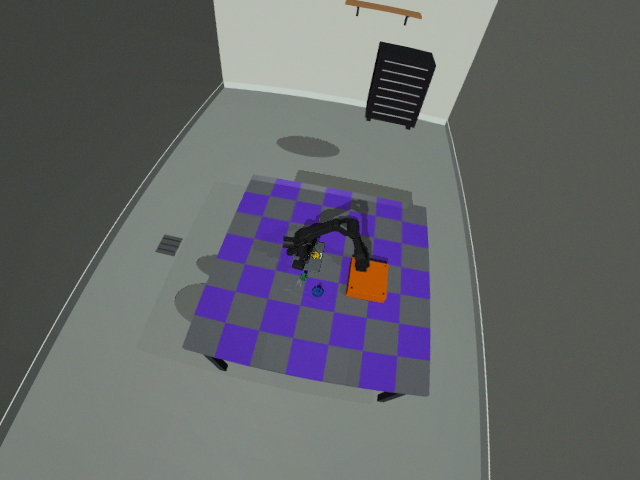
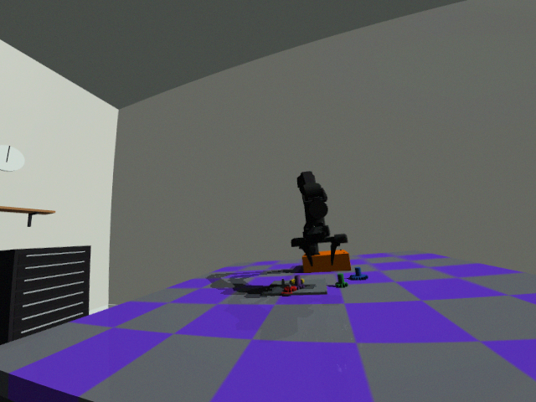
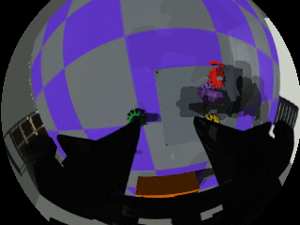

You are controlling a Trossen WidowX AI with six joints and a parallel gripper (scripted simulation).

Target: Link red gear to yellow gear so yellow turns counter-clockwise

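The green gear is 60 mm to the left of my gripper tip, 60 mm below it and 20 mm behind it. From my gripper tip the other things lie so: red gear (110 mm to the right, 60 mm below, 30 mm ahead); then yellow gear (100 mm to the right, 70 mm behind, 60 mm below); then purple gear (90 mm to the right, 50 mm below, 10 mm ahead).
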